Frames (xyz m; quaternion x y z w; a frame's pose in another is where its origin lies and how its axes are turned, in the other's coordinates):
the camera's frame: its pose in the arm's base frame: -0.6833 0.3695 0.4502 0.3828 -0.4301 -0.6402 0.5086
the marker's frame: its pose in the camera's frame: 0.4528 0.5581 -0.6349 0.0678 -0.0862 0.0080 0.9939
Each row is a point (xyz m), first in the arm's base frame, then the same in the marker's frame.
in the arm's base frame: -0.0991 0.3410 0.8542
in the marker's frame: -0.5098 0.0581 0.3122
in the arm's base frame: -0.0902 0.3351 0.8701
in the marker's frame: -0.5071 0.0758 0.3054
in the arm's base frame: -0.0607 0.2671 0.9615
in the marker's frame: -0.4526 0.1754 0.2744
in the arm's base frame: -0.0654 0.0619 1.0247
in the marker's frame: -0.2578 0.2492 0.2223
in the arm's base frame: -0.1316 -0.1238 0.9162
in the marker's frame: -0.0617 0.1416 0.1971
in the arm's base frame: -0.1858 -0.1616 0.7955
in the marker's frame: -0.0088 0.0151 0.2086
